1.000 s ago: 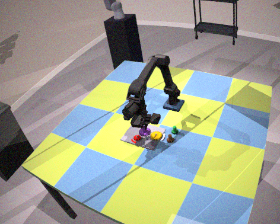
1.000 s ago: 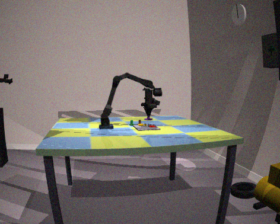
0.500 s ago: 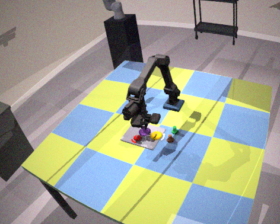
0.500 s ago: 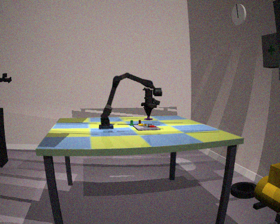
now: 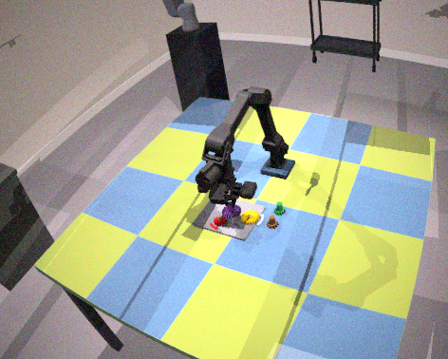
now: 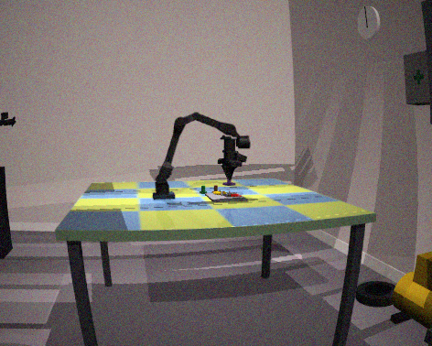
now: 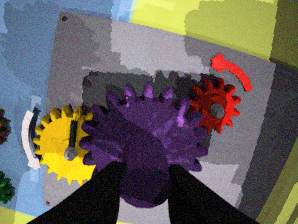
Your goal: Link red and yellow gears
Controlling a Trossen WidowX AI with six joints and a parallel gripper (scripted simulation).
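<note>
The purple gear is 10 mm below my gripper tip. Also, from my gripper tip: green gear 110 mm behind, 130 mm to the left, 70 mm below; white arrow 40 mm behind, 80 mm to the left, 80 mm below; yellow gear 40 mm behind, 50 mm to the left, 70 mm below.
</note>
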